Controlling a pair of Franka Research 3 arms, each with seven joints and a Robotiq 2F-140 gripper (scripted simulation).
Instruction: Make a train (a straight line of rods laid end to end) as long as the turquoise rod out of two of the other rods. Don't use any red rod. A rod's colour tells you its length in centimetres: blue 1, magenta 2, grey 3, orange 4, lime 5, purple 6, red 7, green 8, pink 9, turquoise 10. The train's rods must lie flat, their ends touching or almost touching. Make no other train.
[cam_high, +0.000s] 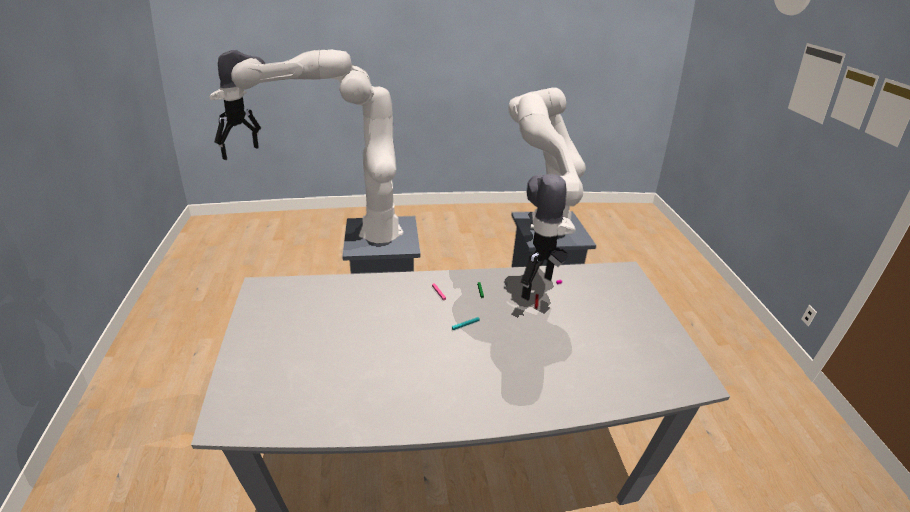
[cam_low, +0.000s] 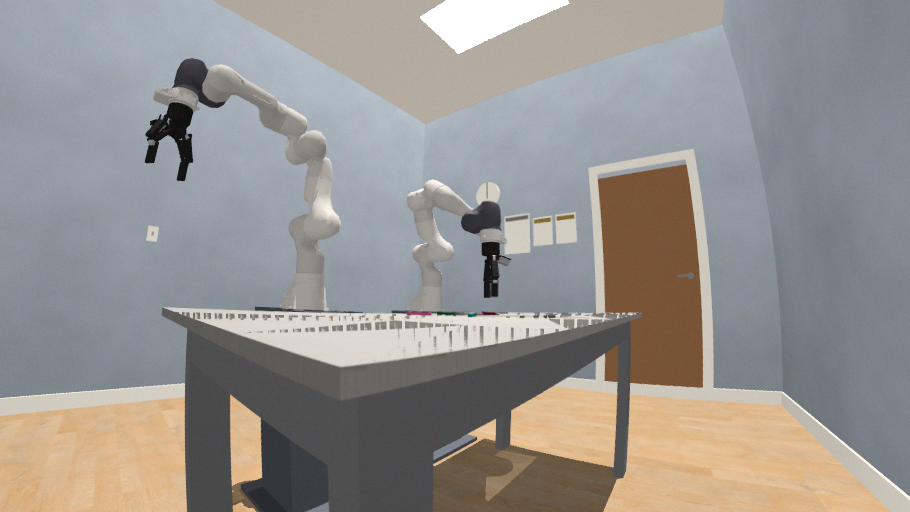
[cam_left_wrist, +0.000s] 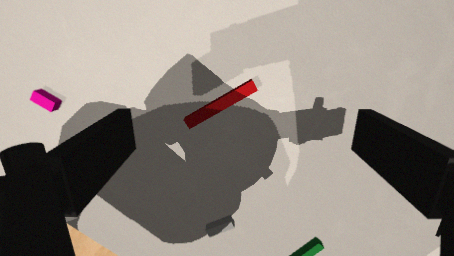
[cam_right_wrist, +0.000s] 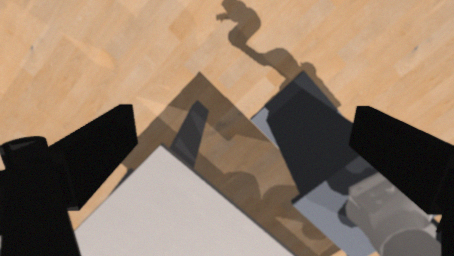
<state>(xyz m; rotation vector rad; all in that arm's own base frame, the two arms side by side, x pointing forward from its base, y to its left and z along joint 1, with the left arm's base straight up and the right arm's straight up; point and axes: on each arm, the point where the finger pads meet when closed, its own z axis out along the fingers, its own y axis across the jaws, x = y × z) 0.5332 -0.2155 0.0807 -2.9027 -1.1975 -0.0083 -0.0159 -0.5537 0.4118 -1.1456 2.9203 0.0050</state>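
Note:
Now: the turquoise rod 260 mm to the right of my left hand, 80 mm below it and 80 mm ahead of it. From my left hand the other things lie so: grey rod: 110 mm behind, 80 mm to the right, 80 mm below; magenta rod: 130 mm to the left, 110 mm behind, 80 mm below; red rod: 80 mm below, 10 mm to the left, 10 mm behind.

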